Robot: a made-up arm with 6 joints. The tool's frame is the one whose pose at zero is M. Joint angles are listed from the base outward.
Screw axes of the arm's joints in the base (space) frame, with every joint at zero. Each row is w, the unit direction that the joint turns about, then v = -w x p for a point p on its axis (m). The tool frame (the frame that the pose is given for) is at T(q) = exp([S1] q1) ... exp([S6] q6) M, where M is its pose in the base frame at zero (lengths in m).
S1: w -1 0 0 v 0 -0.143 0
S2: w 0 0 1 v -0.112 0.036 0
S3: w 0 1 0 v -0.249 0 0.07
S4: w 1 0 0 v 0 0.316 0.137
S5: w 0 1 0 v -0.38 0 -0.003
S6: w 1 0 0 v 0 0.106 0.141
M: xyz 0.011 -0.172 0.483 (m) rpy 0 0 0 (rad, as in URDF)
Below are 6 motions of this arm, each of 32 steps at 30 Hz.
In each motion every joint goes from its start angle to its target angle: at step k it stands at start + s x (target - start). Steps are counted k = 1, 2, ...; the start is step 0. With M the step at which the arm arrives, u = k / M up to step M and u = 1 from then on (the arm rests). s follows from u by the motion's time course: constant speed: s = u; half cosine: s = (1 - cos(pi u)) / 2; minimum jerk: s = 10 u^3 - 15 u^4 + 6 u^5.
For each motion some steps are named. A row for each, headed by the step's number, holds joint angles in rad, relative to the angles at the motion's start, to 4 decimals.
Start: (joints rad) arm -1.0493 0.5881 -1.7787 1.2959 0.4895 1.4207
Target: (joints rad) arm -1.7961 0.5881 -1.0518 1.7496 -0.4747 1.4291
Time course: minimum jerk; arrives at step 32
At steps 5, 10, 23, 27, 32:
5: -0.0222 0.0000 0.0216 0.0135 -0.0287 0.0003
10: -0.1344 0.0000 0.1308 0.0817 -0.1736 0.0015
23: -0.6429 0.0000 0.6257 0.3906 -0.8300 0.0072
27: -0.7246 0.0000 0.7053 0.4402 -0.9355 0.0081
32: -0.7468 0.0000 0.7269 0.4537 -0.9642 0.0084

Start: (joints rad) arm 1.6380 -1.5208 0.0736 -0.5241 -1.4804 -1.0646
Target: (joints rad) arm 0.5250 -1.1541 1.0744 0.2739 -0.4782 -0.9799
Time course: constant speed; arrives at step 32
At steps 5, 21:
5: -0.1739 0.0573 0.1564 0.1247 0.1566 0.0132
21: -0.7304 0.2406 0.6568 0.5237 0.6577 0.0556

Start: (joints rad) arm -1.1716 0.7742 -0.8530 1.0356 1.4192 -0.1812
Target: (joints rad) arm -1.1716 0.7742 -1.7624 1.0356 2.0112 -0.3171
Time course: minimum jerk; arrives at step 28
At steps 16, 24, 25, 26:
16: 0.0000 0.0000 -0.5748 0.0000 0.3742 -0.0859
24: 0.0000 0.0000 -0.8882 0.0000 0.5782 -0.1327
25: 0.0000 0.0000 -0.8999 0.0000 0.5858 -0.1345
26: 0.0000 0.0000 -0.9064 0.0000 0.5901 -0.1355

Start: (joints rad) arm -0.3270 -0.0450 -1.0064 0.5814 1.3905 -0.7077
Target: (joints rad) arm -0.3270 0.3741 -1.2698 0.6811 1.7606 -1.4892
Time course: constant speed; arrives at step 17
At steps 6, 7, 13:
6: 0.0000 0.1479 -0.0930 0.0352 0.1306 -0.2758
7: 0.0000 0.1726 -0.1085 0.0411 0.1524 -0.3218
13: 0.0000 0.3205 -0.2014 0.0762 0.2830 -0.5976

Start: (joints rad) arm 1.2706 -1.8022 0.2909 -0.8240 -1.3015 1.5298
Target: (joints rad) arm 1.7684 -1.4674 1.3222 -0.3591 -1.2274 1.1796
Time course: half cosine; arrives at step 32
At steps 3, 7, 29, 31, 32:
3: 0.0107 0.0072 0.0222 0.0100 0.0016 -0.0075
7: 0.0565 0.0380 0.1170 0.0528 0.0084 -0.0397
29: 0.4871 0.3276 1.0091 0.4549 0.0725 -0.3427
31: 0.4966 0.3340 1.0288 0.4638 0.0739 -0.3494
32: 0.4978 0.3348 1.0313 0.4649 0.0741 -0.3502

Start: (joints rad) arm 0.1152 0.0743 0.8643 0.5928 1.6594 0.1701
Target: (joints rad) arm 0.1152 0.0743 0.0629 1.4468 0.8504 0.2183
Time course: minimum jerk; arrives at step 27
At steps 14, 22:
14: 0.0000 0.0000 -0.4285 0.4566 -0.4326 0.0258
22: 0.0000 0.0000 -0.7636 0.8137 -0.7708 0.0459

